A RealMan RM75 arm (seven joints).
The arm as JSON. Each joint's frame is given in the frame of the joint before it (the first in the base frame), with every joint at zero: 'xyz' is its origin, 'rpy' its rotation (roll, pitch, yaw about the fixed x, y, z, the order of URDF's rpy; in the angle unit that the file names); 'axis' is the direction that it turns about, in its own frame. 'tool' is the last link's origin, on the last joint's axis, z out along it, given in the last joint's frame.
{
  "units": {
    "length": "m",
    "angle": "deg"
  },
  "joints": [
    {
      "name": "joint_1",
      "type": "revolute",
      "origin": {
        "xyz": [
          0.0,
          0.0,
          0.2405
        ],
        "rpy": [
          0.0,
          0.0,
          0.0
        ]
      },
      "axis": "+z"
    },
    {
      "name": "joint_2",
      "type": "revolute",
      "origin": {
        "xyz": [
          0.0,
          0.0,
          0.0
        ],
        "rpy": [
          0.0,
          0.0,
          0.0
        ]
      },
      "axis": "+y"
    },
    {
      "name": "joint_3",
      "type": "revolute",
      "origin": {
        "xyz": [
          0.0,
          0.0,
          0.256
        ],
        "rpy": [
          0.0,
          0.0,
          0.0
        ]
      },
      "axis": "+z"
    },
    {
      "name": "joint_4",
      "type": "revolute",
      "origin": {
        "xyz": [
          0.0,
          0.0,
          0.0
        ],
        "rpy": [
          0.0,
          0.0,
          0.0
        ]
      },
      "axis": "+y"
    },
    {
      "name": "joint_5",
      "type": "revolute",
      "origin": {
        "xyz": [
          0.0,
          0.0,
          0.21
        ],
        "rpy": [
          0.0,
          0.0,
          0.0
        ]
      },
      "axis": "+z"
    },
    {
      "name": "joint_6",
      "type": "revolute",
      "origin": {
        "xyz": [
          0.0,
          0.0,
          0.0
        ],
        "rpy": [
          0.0,
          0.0,
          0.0
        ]
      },
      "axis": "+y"
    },
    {
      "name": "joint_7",
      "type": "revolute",
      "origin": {
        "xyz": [
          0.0,
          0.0,
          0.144
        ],
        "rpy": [
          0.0,
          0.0,
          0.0
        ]
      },
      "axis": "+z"
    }
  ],
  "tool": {
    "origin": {
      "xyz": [
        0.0,
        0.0,
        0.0
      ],
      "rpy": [
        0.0,
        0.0,
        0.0
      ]
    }
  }
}
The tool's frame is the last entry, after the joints.
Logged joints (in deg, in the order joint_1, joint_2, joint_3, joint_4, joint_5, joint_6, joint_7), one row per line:
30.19, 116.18, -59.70, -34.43, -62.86, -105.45, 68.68
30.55, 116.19, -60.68, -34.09, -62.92, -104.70, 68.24
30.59, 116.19, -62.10, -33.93, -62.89, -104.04, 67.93
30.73, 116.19, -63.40, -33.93, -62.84, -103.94, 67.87
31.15, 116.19, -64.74, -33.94, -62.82, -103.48, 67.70
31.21, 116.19, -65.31, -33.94, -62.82, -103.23, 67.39
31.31, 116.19, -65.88, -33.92, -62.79, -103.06, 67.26
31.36, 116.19, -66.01, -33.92, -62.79, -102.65, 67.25
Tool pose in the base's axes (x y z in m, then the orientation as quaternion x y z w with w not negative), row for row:
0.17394, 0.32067, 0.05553, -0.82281, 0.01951, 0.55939, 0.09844
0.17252, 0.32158, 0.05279, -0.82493, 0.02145, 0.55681, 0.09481
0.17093, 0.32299, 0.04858, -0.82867, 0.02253, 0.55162, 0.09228
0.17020, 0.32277, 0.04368, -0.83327, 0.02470, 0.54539, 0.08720
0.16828, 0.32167, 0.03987, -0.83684, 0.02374, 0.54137, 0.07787
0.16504, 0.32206, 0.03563, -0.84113, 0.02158, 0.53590, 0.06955
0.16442, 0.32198, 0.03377, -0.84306, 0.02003, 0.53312, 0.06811
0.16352, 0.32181, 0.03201, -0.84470, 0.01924, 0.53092, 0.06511
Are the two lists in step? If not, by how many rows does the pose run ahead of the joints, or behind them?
The pose runs 1 row behind the joints: the pose in row i belongs to the joints in row i - 1.
